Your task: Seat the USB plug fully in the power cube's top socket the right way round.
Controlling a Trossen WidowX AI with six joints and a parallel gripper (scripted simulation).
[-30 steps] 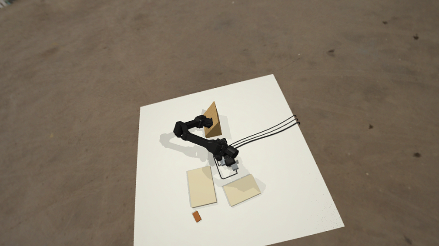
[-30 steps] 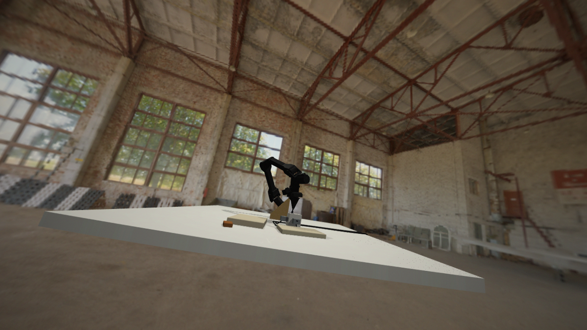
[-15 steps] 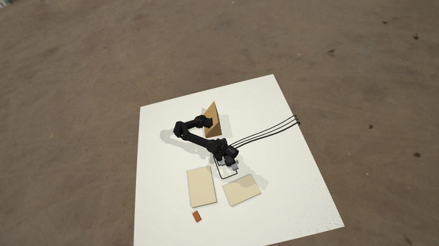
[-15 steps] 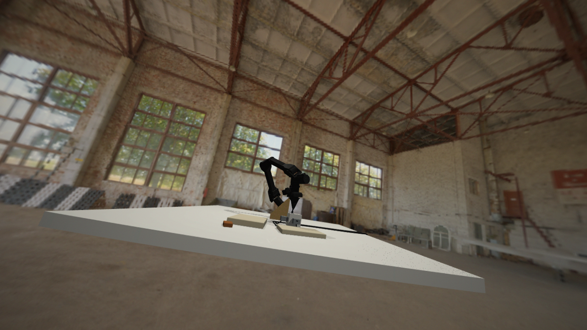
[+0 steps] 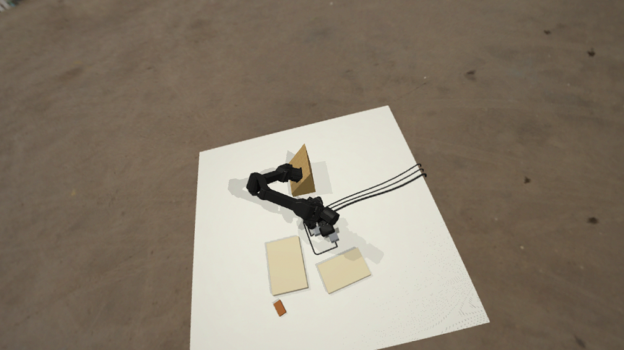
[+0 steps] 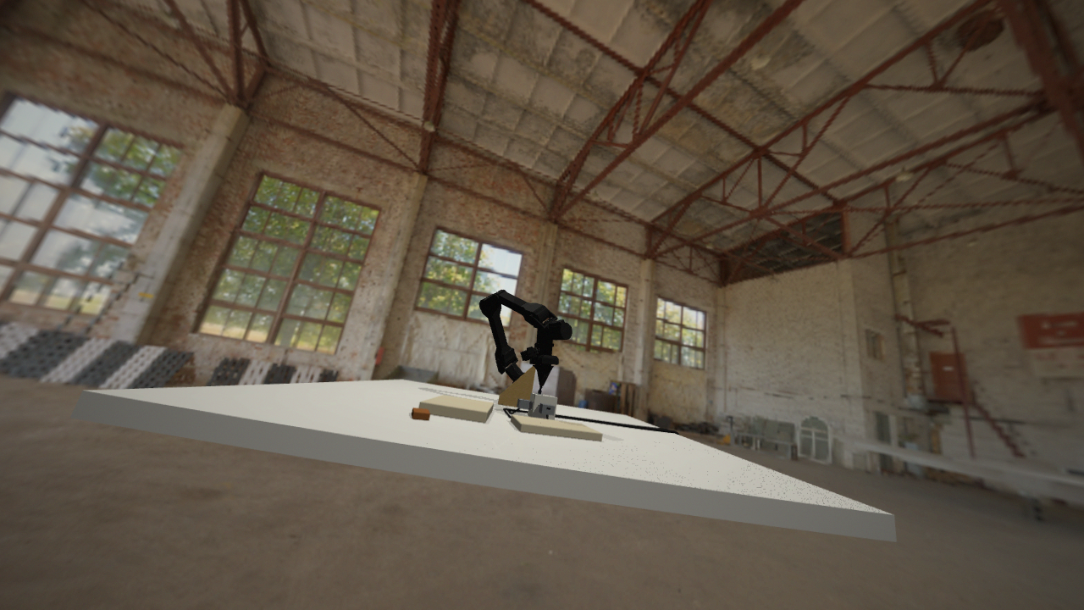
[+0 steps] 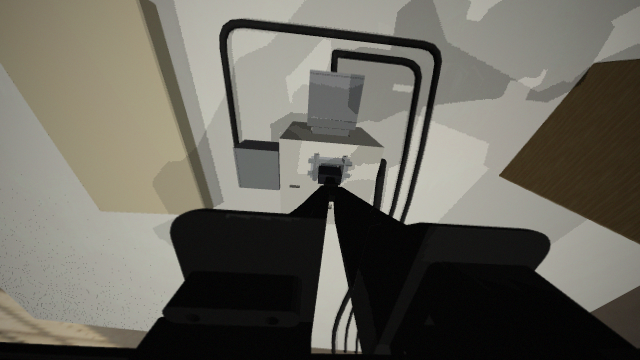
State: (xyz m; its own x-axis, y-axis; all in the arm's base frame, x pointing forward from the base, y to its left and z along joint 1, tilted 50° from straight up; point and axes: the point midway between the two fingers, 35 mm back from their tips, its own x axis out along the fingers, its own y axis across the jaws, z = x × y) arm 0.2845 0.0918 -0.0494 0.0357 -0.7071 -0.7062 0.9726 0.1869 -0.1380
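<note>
Now: the black USB plug 2 cm below my gripper tip. Round my gripper tip: orange block (34 cm ahead, 27 cm to the right, 10 cm below).
</note>
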